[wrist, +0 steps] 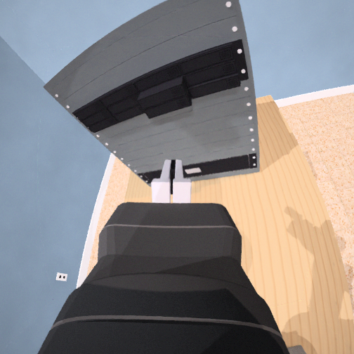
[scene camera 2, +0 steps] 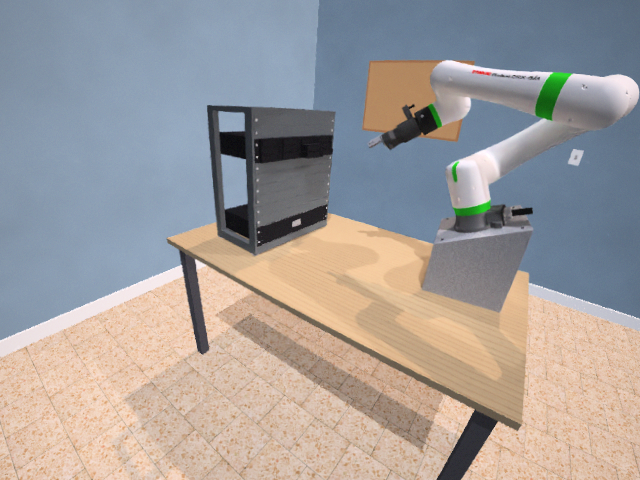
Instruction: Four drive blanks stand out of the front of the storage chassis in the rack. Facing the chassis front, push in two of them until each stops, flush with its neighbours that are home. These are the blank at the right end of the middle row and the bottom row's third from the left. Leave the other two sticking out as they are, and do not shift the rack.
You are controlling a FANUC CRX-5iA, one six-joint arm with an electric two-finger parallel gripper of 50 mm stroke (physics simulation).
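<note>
The black storage chassis sits in the upper part of the grey rack. A dark block of blanks stands out of its front, right of the middle in scene camera 2. In the wrist view a dark ledge also shows low on the chassis, toward the view's right. The blanks are too dark to count or to tell each one's depth. My gripper is shut and empty. It hangs in the air in front of the rack, apart from it, at about the chassis's height.
A black unit with a pale label fills the rack's bottom. Grey panels cover the rack front between it and the chassis. The rack stands upright at one end of the wooden table. The arm's grey pedestal stands at the other end.
</note>
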